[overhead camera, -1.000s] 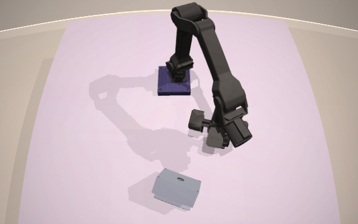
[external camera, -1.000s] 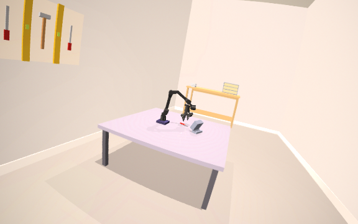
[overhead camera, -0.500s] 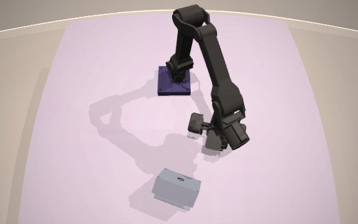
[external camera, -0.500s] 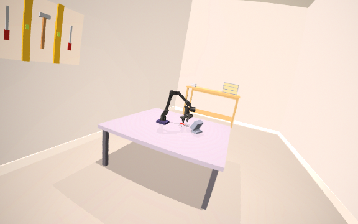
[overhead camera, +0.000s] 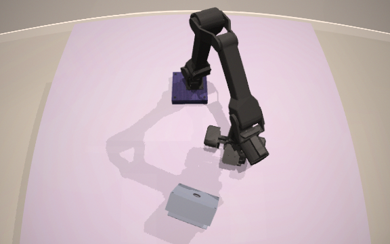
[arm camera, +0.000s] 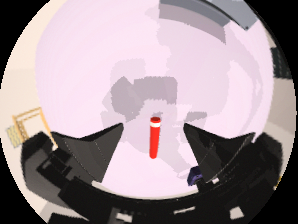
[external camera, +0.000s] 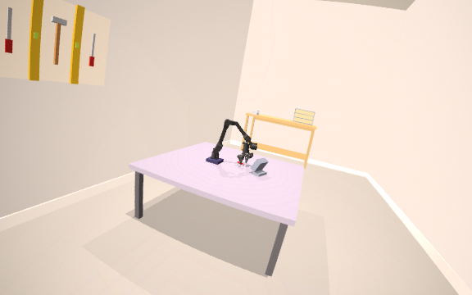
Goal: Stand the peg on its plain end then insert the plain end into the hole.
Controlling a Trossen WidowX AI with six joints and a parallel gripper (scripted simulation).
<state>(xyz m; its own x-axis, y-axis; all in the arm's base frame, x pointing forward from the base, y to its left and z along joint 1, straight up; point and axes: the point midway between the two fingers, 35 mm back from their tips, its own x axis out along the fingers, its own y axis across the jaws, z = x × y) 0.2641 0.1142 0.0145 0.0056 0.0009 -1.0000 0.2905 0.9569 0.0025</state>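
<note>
My gripper tip is 1 cm past the peg. The rest, counted from my gripper tip: grey sloped panel: 18 cm ahead, 14 cm to the right, 7 cm above.
</note>
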